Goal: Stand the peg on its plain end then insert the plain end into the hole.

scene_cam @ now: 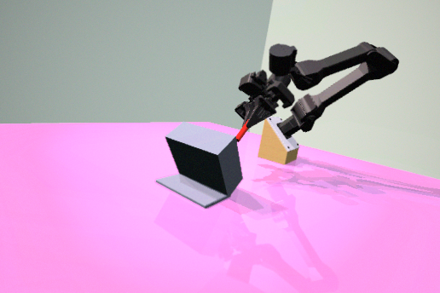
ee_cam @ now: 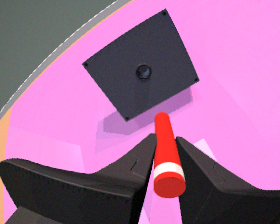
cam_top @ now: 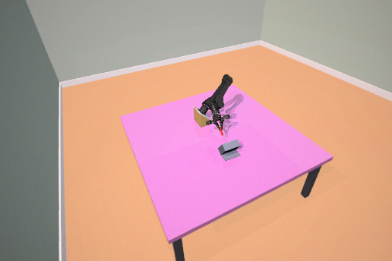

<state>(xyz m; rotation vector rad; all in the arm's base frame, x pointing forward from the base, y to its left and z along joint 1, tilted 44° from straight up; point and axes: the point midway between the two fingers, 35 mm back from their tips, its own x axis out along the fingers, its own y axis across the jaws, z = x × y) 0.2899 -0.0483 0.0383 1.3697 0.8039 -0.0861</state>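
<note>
The grey sloped panel lies 13 cm ahead of my gripper tip, 2 cm to the right of it and 6 cm below it. Round my gripper tip: flat grey foot plate (16 cm ahead, 2 cm to the right, 12 cm below); red peg (1 cm behind, 1 cm above).
</note>
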